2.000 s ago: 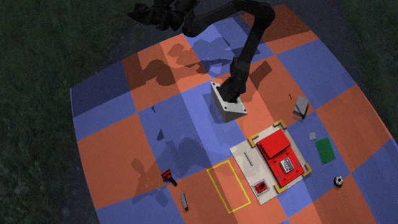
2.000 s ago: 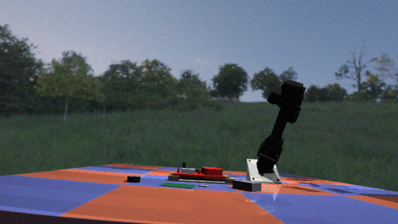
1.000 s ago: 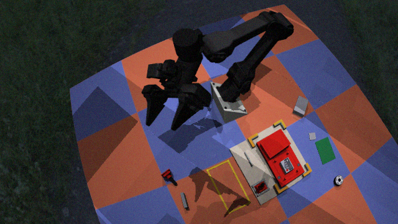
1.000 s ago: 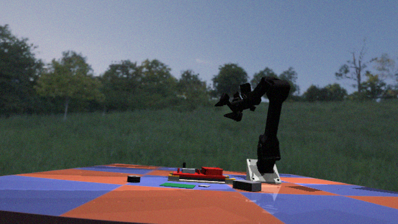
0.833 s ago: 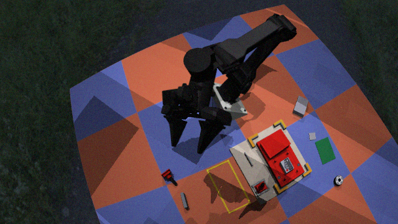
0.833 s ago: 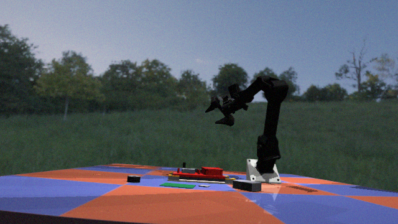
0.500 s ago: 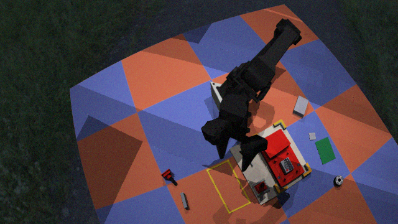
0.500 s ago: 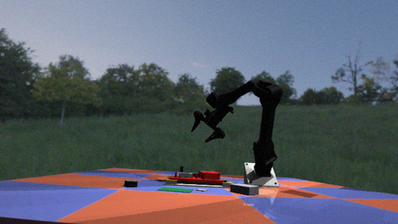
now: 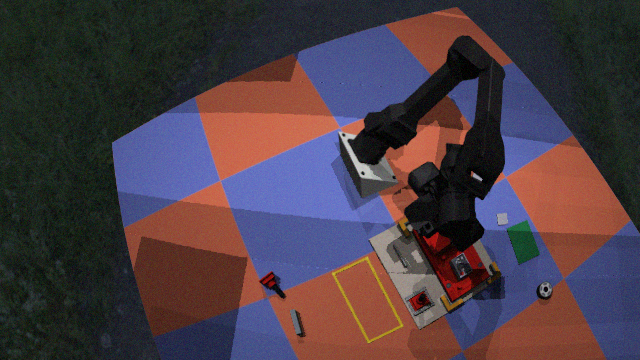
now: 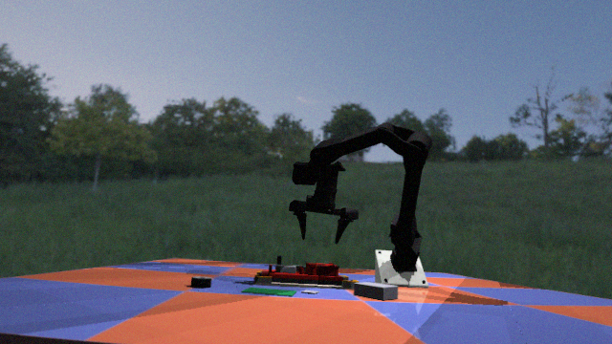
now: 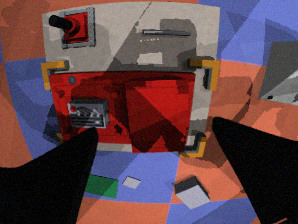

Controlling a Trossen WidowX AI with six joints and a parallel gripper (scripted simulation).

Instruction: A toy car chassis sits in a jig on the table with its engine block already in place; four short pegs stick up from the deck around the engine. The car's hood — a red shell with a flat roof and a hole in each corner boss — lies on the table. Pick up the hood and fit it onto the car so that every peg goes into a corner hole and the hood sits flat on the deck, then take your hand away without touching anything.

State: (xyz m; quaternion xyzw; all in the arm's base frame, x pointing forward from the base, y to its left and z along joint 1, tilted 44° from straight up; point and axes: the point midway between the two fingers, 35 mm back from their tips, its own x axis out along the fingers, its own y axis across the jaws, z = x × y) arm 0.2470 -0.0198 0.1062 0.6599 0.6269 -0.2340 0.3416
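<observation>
Right now my gripper tip is 7 cm above the red hood, 2 cm to the right of it and 1 cm past it. Also, from my gripper tip: green plate (22 cm to the left, 12 cm ahead, 11 cm below); then grey jig (10 cm below, 5 cm ahead, 1 cm to the left); then grey engine block (9 cm ahead, 8 cm below, 3 cm to the left).
</observation>
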